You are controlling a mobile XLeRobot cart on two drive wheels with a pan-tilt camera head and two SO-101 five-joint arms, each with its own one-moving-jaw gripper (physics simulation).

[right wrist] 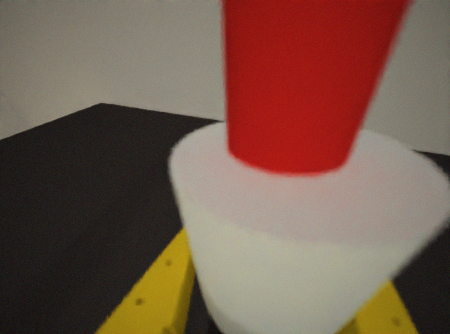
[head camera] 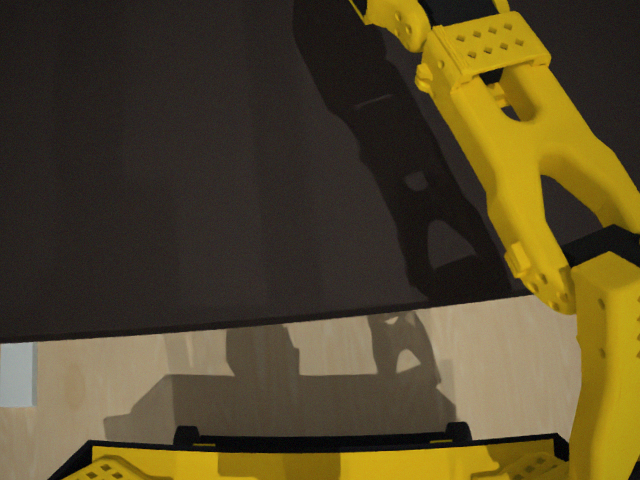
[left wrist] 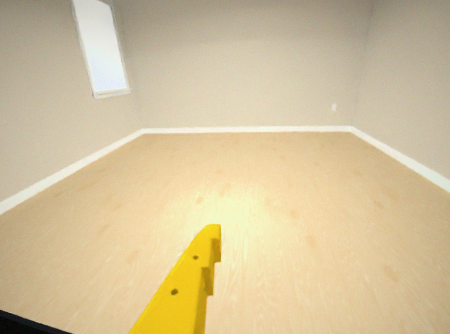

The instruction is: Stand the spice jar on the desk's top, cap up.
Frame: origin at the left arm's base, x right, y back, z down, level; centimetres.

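Seen in the pictures: left hand, tool point: (left wrist: 220, 237); right hand, tool point: (right wrist: 211, 220).
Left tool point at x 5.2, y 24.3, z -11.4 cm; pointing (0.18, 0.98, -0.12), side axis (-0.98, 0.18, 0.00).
Offsets run from my left tool point to a thing's top centre. "*": to the spot under its first point. Level surfaces: height alone.
The spice jar has a white body {* dx +13.1, dy -61.8, dz -8.3 cm} (right wrist: 300, 270) and a red cap {* dx +12.7, dy -63.0, dz -9.7 cm} (right wrist: 305, 85). In the right wrist view it fills the centre and right, cap toward the top of the picture. My right gripper (right wrist: 287, 262) is shut on the jar's white body, one yellow jaw at each side. The jar's lower end is cut off, so I cannot tell whether it touches the desk. The dark desk top {dz +16.9 cm} (head camera: 180, 180) (right wrist: 100, 185) lies behind the jar in the right wrist view. In the head view the jar and right gripper do not show. My left gripper (left wrist: 215, 237) is fully open, one notched jaw showing.
The right arm (head camera: 522, 139) reaches over the desk at the right and casts a shadow on it. The desk's near edge crosses the head view above the wood floor {dz +88.9 cm} (head camera: 330, 346). A pale block (head camera: 17, 374) is at the far left. Walls stand beyond the floor in the left wrist view.
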